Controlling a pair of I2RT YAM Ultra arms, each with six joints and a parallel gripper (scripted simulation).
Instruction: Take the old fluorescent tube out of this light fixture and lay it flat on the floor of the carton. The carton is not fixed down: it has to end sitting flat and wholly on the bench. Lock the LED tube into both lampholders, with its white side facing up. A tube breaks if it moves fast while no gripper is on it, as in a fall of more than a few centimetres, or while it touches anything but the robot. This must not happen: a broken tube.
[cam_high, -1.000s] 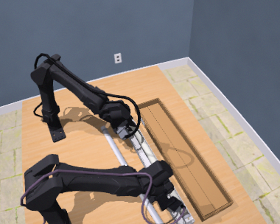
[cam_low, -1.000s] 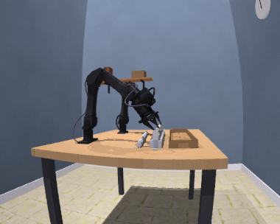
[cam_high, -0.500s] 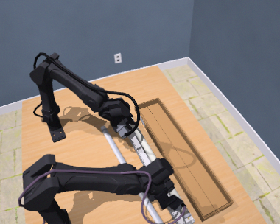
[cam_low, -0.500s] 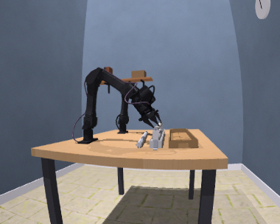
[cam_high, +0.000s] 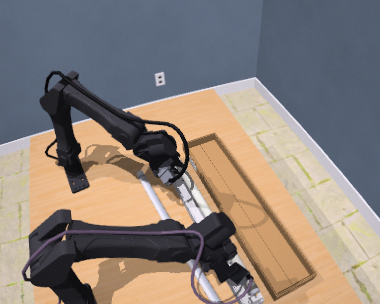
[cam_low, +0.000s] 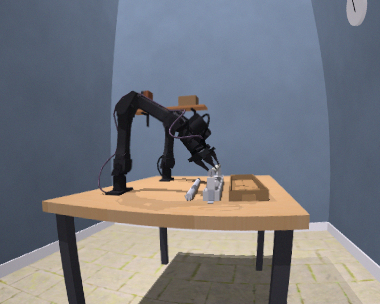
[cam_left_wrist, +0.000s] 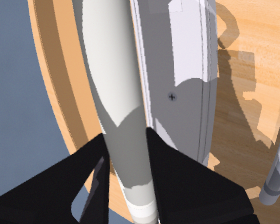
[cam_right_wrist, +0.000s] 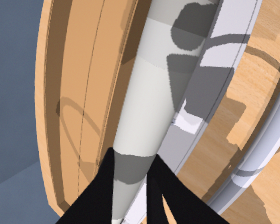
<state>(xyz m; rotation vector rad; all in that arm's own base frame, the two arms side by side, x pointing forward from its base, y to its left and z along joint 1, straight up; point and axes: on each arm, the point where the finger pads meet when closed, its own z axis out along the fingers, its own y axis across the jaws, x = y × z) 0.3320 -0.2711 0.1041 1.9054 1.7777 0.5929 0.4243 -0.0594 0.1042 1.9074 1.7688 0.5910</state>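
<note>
The lampholder is 2 cm ahead of my right hand, 13 cm to the right of it and 4 cm below it. The rest, counted from my right hand: light fixture: 2 cm behind, 17 cm to the left, 5 cm below; LED tube: 12 cm behind, 15 cm to the left, 9 cm below; old fluorescent tube: 2 cm behind, 17 cm to the left, 1 cm below.
</note>
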